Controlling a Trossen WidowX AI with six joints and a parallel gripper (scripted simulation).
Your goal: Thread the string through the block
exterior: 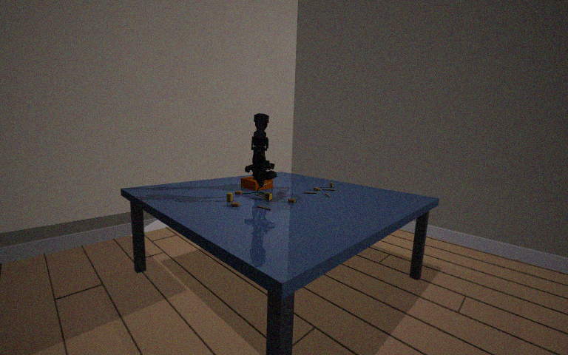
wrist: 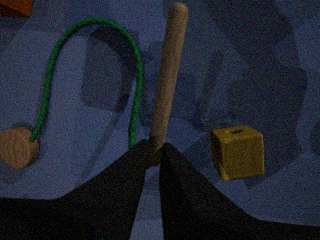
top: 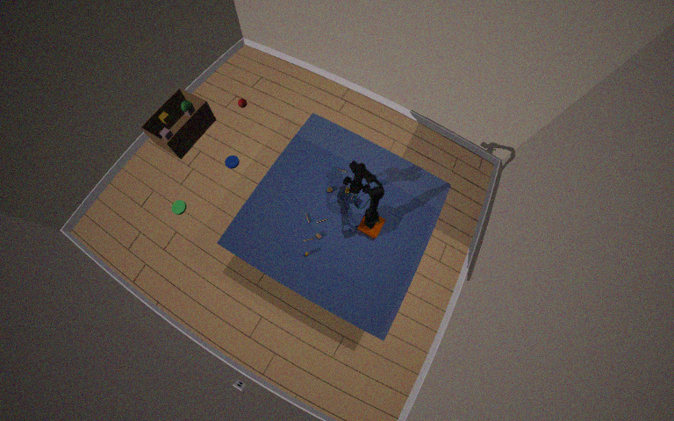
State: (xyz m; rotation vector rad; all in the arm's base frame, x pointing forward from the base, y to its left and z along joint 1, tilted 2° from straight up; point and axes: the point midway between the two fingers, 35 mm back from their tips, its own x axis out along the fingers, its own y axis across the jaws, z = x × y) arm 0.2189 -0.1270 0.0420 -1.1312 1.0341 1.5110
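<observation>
My gripper tip is 60 mm short of the yellow wooden block and 40 mm above it. Also, from my gripper tip: thin wooden stick (10 mm to the left, 10 mm above); yellow cylinder (180 mm to the right, 40 mm below).
</observation>
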